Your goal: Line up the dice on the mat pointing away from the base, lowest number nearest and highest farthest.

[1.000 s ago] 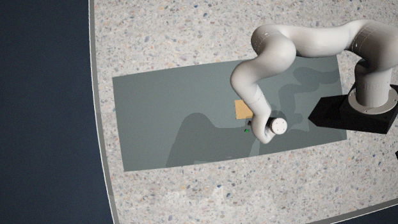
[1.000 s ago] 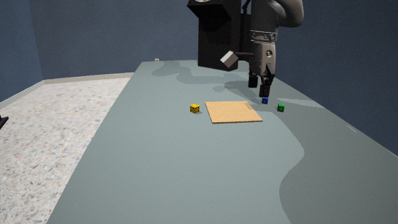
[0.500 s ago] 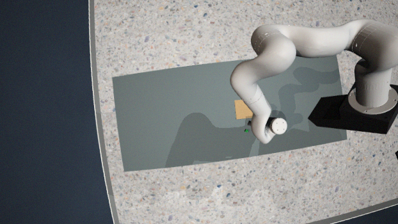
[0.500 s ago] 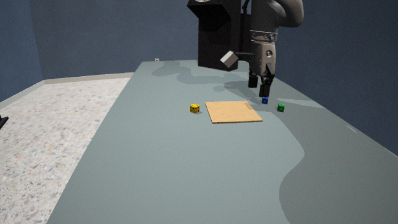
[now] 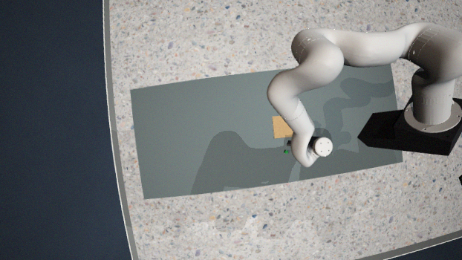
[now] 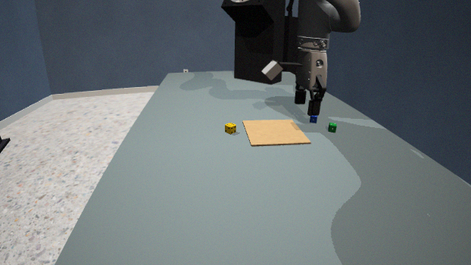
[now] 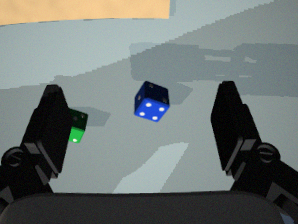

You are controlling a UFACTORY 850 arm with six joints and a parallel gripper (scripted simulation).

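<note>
The blue die lies 1 cm ahead of my hand, 3 cm to the left of it and 4 cm below it. Also, from my hand: tan mat 1 cm ahead, 12 cm to the right, 5 cm below; yellow die 5 cm behind, 21 cm to the right, 4 cm below; green die 8 cm ahead, 3 cm to the left, 4 cm below.
</note>
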